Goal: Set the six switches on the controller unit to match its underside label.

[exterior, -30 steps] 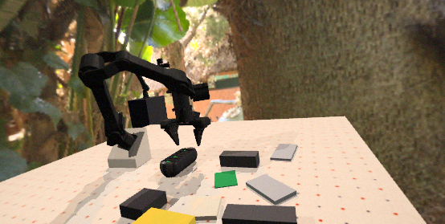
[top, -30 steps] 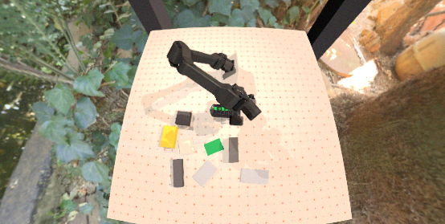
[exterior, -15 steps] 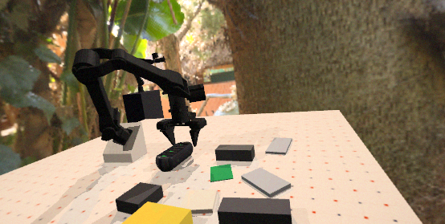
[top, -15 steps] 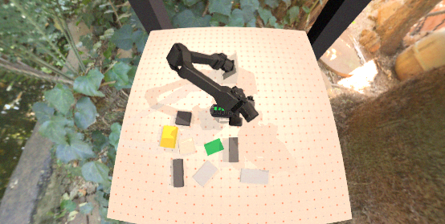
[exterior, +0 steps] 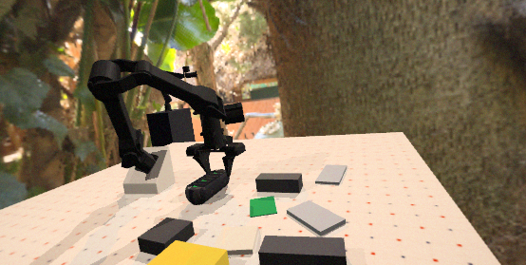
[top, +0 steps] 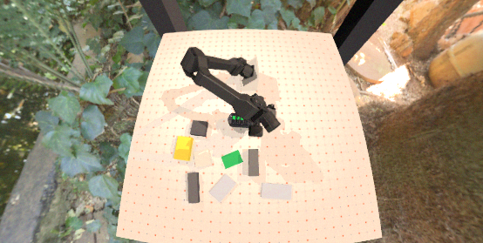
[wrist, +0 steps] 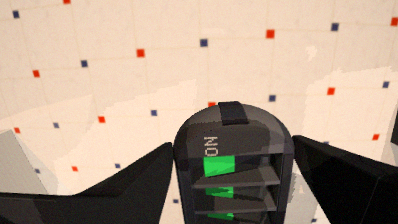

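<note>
My gripper tip is 190 mm short of the green tile, 90 mm to the left of it and 30 mm above it. The rest, counted from my gripper tip: yellow block 330 mm to the right, 180 mm ahead, 20 mm below; dark block 200 mm ahead, 10 mm to the left, 10 mm below; cream tile 230 mm to the right, 210 mm ahead, 30 mm below.
</note>
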